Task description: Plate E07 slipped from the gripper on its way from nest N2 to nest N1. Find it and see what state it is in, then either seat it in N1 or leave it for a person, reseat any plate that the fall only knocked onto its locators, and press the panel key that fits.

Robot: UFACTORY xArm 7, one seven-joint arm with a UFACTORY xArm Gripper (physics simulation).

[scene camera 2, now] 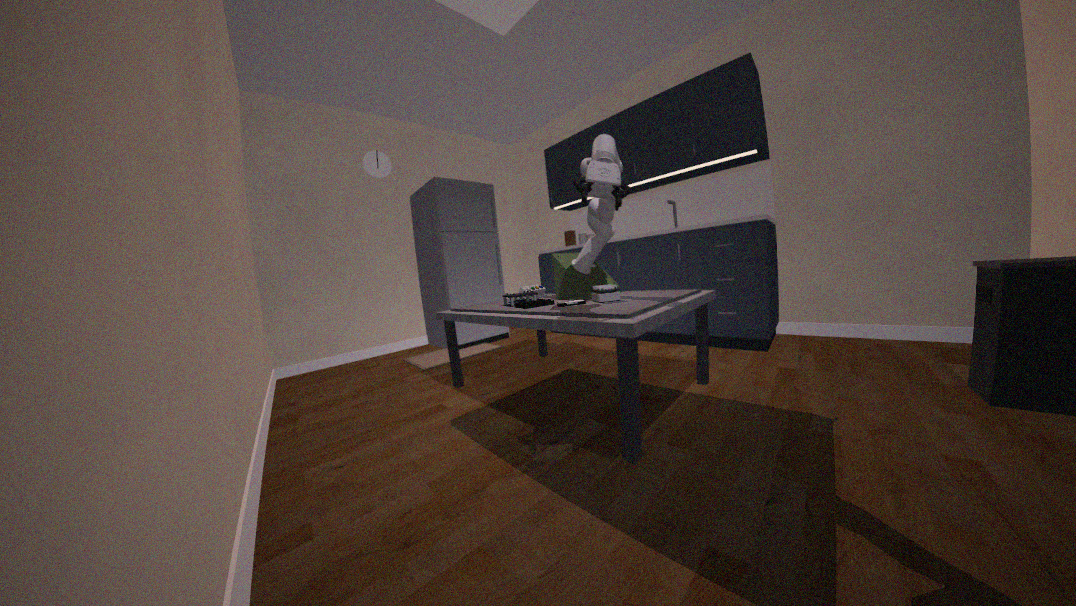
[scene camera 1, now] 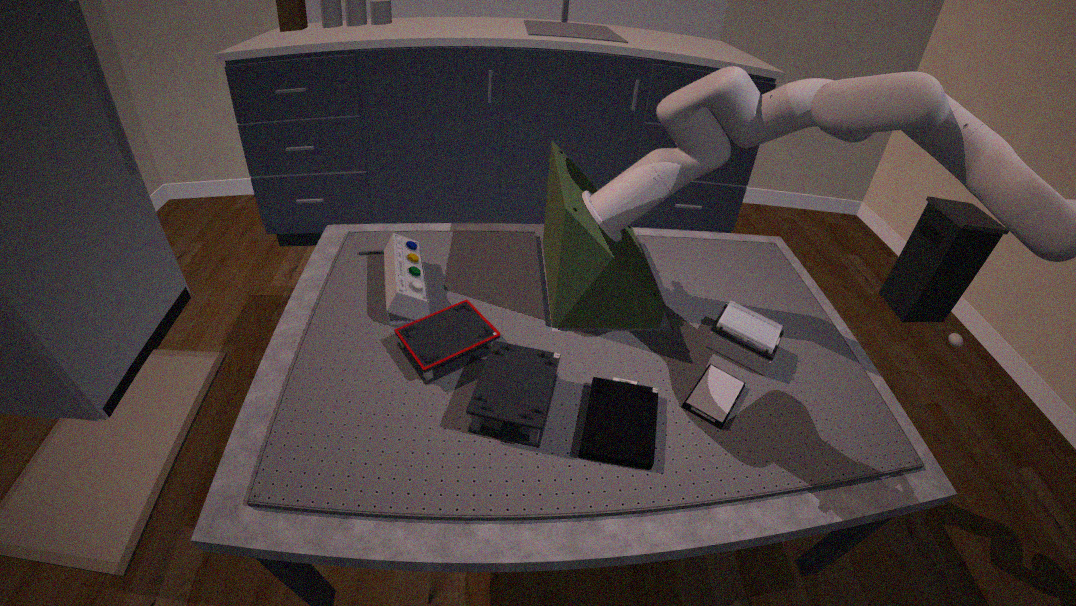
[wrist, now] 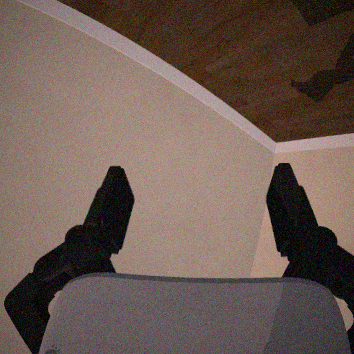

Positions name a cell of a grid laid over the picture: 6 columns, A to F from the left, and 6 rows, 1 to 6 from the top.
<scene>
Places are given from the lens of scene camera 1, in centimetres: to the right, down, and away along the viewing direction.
white card (scene camera 1: E4): 41, 3, 93
white button box (scene camera 1: C3): -26, 0, 92
shaker unit (scene camera 1: E4): 37, 8, 93
</scene>
